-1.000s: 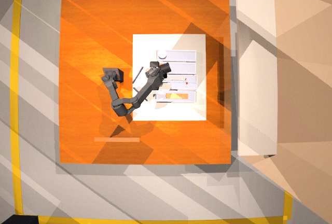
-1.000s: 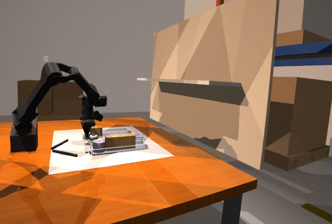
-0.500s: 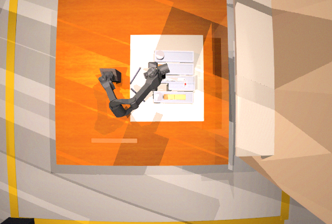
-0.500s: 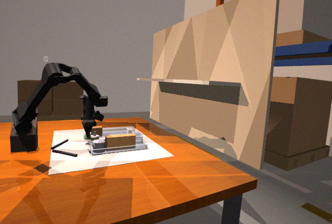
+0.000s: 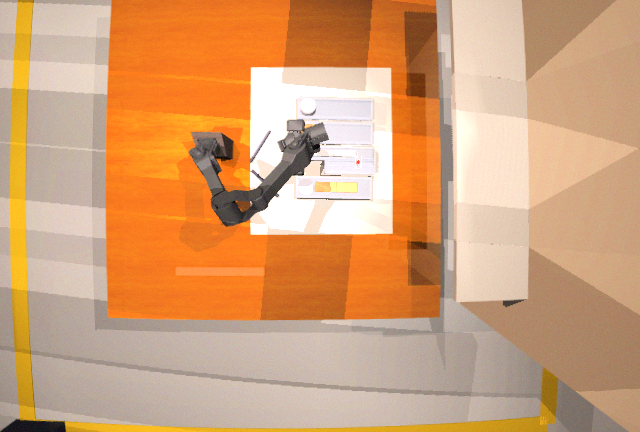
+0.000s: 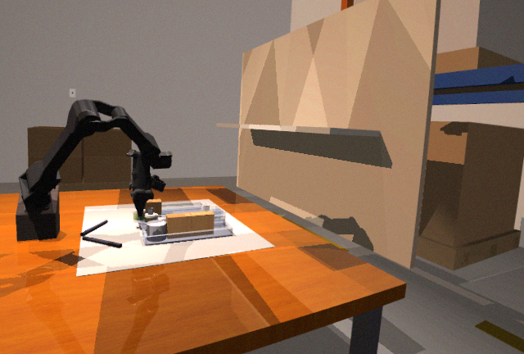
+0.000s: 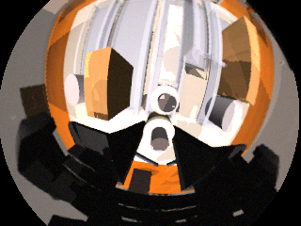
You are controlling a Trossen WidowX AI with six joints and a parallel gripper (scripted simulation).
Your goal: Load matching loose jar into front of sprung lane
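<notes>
The rack lies 170 mm ahead of my gripper tip, 40 mm to the right of it and 30 mm below it.
</notes>
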